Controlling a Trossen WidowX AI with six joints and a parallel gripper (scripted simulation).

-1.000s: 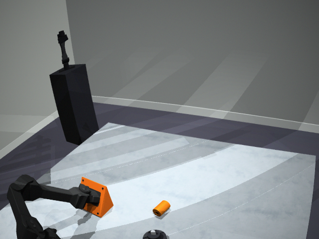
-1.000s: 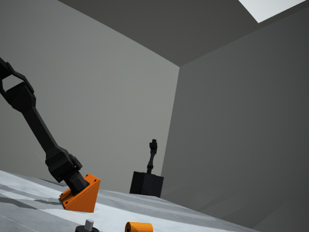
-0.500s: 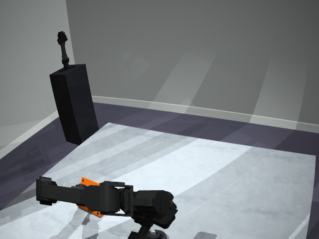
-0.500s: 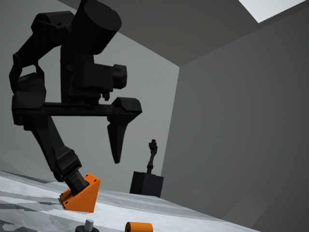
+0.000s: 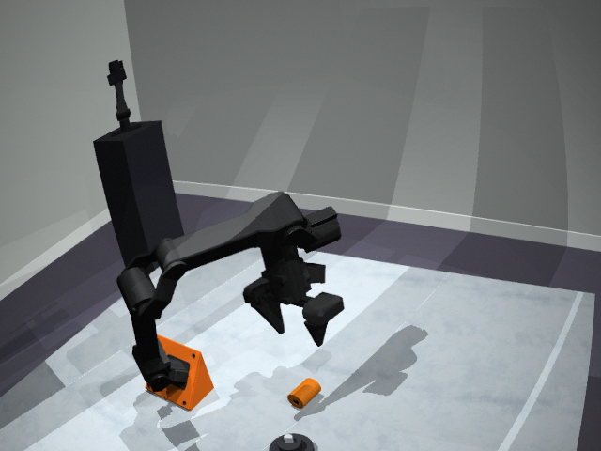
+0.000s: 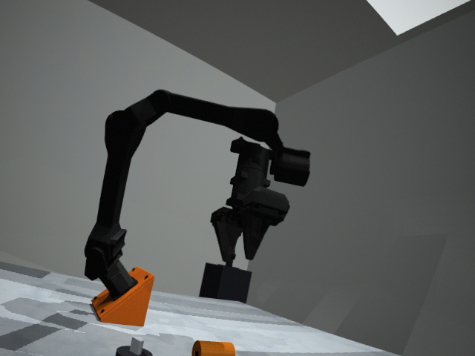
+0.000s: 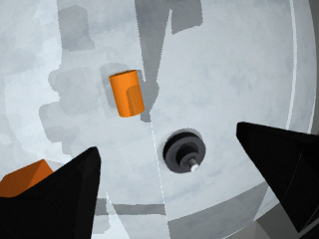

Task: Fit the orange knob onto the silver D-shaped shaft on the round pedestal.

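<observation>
The orange knob lies 1 cm behind my gripper tip, 2 cm to the left of it and 16 cm below it. From my gripper tip the other things lie so: round dark pedestal (4 cm ahead, 15 cm to the right, 15 cm below).
</observation>
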